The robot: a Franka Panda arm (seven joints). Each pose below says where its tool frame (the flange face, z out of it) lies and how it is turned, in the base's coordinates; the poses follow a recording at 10 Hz.
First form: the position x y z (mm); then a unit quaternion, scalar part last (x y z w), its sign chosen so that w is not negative.
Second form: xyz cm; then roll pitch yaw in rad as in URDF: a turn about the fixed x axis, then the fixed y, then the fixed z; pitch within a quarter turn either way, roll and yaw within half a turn. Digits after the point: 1 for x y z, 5 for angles.
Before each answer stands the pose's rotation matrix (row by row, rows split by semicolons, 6 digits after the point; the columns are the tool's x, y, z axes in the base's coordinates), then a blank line. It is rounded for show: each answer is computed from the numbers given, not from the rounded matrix.
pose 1, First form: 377, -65, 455, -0.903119, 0.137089, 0.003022, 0.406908
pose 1, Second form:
0.962395 -0.250075 0.106107; -0.245156 -0.631265 0.735801; -0.117024 -0.734144 -0.668834

37.7, -6.5, 45.5, -2.30968, 0.11729, -0.24943
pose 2, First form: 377, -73, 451, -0.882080, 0.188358, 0.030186, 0.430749
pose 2, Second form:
0.927220 -0.358299 0.109017; -0.306289 -0.557953 0.771282; -0.215523 -0.748539 -0.627088

37.7, -7.3, 45.1, -2.26814, 0.21723, -0.31905
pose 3, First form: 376, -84, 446, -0.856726, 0.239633, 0.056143, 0.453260
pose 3, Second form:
0.878848 -0.461494 0.121034; -0.359705 -0.474263 0.803547; -0.313430 -0.749732 -0.582807

37.6, -8.4, 44.6, -2.23158, 0.31880, -0.38849
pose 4, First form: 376, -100, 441, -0.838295, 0.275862, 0.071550, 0.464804
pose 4, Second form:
0.837562 -0.529021 0.136483; -0.395994 -0.415715 0.818761; -0.376403 -0.739810 -0.557676

37.6, -10.0, 44.1, -2.21673, 0.38591, -0.44165
